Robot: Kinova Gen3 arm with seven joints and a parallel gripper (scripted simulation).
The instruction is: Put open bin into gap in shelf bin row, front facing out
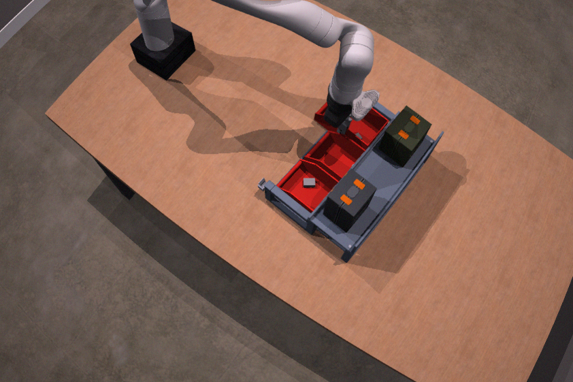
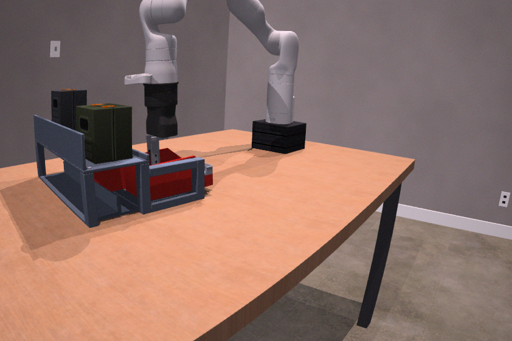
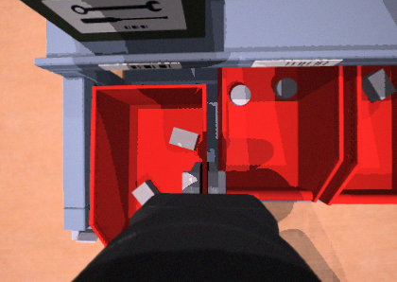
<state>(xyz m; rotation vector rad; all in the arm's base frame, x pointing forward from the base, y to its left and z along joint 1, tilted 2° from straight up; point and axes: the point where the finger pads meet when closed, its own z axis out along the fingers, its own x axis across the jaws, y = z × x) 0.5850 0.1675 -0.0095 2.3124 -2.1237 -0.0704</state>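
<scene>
Right now my hand is 4 cm past the shelf lip, 7 cm to the left of it and 7 cm above it. Round my hand: black box (16 cm ahead, 17 cm to the right, 9 cm above); green box (14 cm ahead, 6 cm to the left, 8 cm above).
</scene>
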